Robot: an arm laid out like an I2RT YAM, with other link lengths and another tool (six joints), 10 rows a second.
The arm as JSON. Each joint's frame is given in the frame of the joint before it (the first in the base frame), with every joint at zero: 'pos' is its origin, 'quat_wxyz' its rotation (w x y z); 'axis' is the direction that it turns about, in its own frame. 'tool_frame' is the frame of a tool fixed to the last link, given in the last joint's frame.
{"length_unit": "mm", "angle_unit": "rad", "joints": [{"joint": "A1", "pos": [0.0, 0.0, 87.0], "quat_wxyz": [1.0, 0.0, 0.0, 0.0], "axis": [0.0, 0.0, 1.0]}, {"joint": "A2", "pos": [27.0, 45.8, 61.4], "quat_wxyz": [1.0, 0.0, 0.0, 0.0], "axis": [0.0, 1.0, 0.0]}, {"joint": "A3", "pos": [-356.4, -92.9, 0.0], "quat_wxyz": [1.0, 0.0, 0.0, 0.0], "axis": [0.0, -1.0, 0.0]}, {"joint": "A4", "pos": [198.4, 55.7, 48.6], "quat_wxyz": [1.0, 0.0, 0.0, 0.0], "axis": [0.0, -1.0, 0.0]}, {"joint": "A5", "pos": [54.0, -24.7, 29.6], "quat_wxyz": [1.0, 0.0, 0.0, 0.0], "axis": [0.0, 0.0, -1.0]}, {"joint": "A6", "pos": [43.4, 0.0, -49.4], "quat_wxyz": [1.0, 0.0, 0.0, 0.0], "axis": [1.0, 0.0, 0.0]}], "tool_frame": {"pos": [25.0, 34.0, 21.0], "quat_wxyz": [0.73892, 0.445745, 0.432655, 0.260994]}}
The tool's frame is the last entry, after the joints.
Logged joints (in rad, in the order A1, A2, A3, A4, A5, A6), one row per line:
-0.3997, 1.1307, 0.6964, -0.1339, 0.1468, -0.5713
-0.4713, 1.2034, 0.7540, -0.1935, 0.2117, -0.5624
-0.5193, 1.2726, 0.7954, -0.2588, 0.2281, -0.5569
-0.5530, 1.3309, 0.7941, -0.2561, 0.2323, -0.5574
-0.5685, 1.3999, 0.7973, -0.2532, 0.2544, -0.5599
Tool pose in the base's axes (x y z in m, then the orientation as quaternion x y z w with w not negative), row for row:
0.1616, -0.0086, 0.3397, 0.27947, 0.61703, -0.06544, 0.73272
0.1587, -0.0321, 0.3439, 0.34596, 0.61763, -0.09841, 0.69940
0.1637, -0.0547, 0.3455, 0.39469, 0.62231, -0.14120, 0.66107
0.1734, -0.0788, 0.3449, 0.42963, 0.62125, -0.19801, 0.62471
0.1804, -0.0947, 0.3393, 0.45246, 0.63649, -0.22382, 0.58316
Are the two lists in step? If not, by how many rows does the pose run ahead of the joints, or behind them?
The pose runs 2 rows behind the joints: the pose in row i belongs to the joints in row i - 2.
